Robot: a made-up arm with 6 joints. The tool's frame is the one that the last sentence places.
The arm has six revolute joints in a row. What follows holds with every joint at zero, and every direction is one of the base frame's. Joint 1 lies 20.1 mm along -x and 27.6 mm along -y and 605.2 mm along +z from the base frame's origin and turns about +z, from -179.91 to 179.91 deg. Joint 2 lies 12.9 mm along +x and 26.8 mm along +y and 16.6 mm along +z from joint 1 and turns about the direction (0, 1, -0.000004), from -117.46 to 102.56 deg. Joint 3 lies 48.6 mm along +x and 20.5 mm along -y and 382 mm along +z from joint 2 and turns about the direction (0, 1, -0.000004), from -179.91 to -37.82 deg. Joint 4 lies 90.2 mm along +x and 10.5 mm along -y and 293.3 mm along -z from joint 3 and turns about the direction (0, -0.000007, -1), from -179.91 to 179.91 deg. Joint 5 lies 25 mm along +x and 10.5 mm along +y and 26 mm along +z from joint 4 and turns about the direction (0, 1, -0.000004), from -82.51 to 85.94 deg. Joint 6 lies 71.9 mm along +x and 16.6 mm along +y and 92.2 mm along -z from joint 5 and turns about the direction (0, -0.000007, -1), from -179.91 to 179.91 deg. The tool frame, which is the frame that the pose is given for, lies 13.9 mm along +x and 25.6 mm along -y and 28.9 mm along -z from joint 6; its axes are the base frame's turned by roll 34.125, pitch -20.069 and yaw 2.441 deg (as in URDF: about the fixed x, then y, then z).
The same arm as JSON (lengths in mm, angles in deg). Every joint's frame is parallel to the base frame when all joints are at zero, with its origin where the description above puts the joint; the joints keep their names.
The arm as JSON. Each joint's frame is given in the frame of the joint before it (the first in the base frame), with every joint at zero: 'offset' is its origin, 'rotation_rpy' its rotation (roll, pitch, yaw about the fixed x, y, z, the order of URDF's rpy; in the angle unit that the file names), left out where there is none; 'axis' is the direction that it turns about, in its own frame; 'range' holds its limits. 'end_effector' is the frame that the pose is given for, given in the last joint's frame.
{"length_unit": "mm", "angle_unit": "deg", "chain": [
  {"id": "joint 1", "offset": [-20.1, -27.6, 605.2], "axis": "+z", "range": [-179.91, 179.91]},
  {"id": "joint 2", "offset": [12.9, 26.8, 16.6], "axis": "+y", "range": [-117.46, 102.56]},
  {"id": "joint 3", "offset": [48.6, -20.5, 382.0], "axis": "+y", "range": [-179.91, -37.82]},
  {"id": "joint 4", "offset": [90.2, -10.5, -293.3], "axis": "-z", "range": [-179.91, 179.91]},
  {"id": "joint 5", "offset": [25.0, 10.5, 26.0], "axis": "+y", "range": [-82.51, 85.94]},
  {"id": "joint 6", "offset": [71.9, 16.6, -92.2], "axis": "-z", "range": [-179.91, 179.91]}
], "end_effector": {"offset": [13.9, -25.6, -28.9], "rotation_rpy": [34.12, -20.07, 2.44]}}

